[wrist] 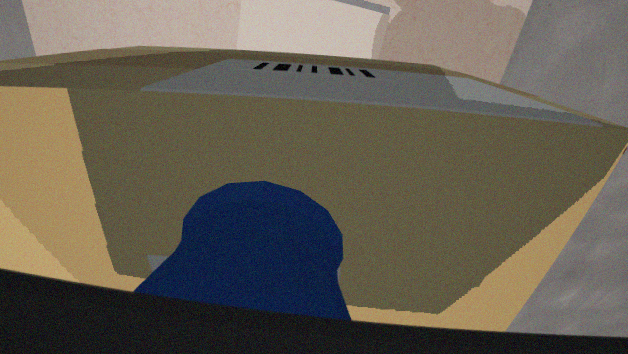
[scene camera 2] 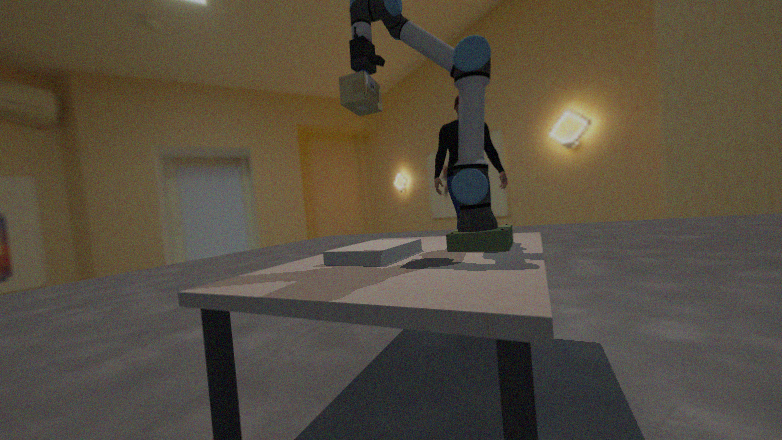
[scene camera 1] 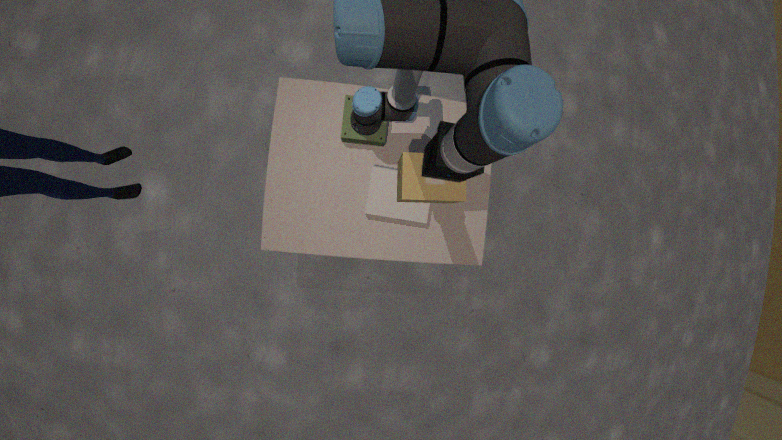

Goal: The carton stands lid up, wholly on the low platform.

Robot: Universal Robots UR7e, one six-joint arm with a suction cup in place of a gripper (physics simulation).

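Frame: origin at the arm's base, x back, y right, z up, level; centimetres.
Seen in the pictures: hand, tool point: [wrist: 272, 214]; arm's base, link origin: [scene camera 2: 477, 229] [scene camera 1: 365, 120].
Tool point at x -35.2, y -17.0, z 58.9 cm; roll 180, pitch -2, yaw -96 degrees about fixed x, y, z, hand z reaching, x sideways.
Note:
Offsets run from my tool point to a thing's top centre. Level surfaces: height alone.
The tan carton {dx -2.0, dy +0.4, dz +1.5 cm} [scene camera 1: 432, 190] [scene camera 2: 358, 94] [wrist: 400, 175] hangs from my suction cup [scene camera 2: 364, 72] [wrist: 265, 240], high above the table. It looks roughly level. The blue cup presses on its upward face, and a grey label with black bars shows on a side face in the wrist view. Which face is the lid I cannot tell. The low platform {dx -1.0, dy -1.2, dz -61.2 cm} [scene camera 1: 388, 205] [scene camera 2: 355, 257] [wrist: 305, 30] is a flat pale slab on the table, with nothing standing on it. In scene camera 1 the carton covers the platform's upper right part; the cup is hidden there under the black tool body.
The pale table {dz -66.0 cm} [scene camera 1: 306, 164] [scene camera 2: 437, 290] carries the arm's green base [scene camera 1: 349, 134] [scene camera 2: 478, 240], behind the platform. The arm's shadow falls across the table. A person [scene camera 2: 449, 139] stands behind the arm; the legs [scene camera 1: 54, 150] show at the left of scene camera 1.

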